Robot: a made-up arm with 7 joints. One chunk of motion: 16 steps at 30 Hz.
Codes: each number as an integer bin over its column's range. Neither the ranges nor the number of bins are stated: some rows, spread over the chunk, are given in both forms.
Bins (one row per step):
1: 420 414 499 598 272 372
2: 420 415 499 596 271 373
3: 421 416 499 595 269 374
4: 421 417 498 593 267 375
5: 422 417 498 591 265 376
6: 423 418 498 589 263 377
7: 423 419 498 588 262 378
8: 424 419 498 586 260 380
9: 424 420 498 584 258 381
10: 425 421 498 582 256 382
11: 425 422 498 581 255 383
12: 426 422 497 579 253 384
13: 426 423 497 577 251 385
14: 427 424 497 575 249 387
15: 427 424 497 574 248 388
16: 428 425 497 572 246 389
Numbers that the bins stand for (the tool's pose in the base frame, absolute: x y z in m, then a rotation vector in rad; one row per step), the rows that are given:
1: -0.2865 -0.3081 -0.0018 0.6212 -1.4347 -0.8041
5: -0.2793 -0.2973 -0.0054 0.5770 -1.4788 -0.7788
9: -0.2721 -0.2865 -0.0054 0.5329 -1.5230 -0.7473
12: -0.2649 -0.2793 -0.0090 0.5014 -1.5545 -0.7284
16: -0.2577 -0.2685 -0.0090 0.4572 -1.5986 -0.6968
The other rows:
2: -0.2865 -0.3045 -0.0018 0.6086 -1.4410 -0.7977
3: -0.2829 -0.3009 -0.0018 0.6023 -1.4536 -0.7914
4: -0.2829 -0.2973 -0.0054 0.5896 -1.4662 -0.7851
6: -0.2757 -0.2937 -0.0054 0.5644 -1.4914 -0.7725
7: -0.2757 -0.2901 -0.0054 0.5581 -1.4977 -0.7662
8: -0.2721 -0.2901 -0.0054 0.5455 -1.5104 -0.7536
10: -0.2685 -0.2829 -0.0054 0.5203 -1.5356 -0.7410
11: -0.2685 -0.2793 -0.0054 0.5140 -1.5419 -0.7347
13: -0.2649 -0.2757 -0.0090 0.4887 -1.5671 -0.7221
14: -0.2613 -0.2721 -0.0090 0.4761 -1.5797 -0.7095
15: -0.2613 -0.2721 -0.0090 0.4698 -1.5860 -0.7032

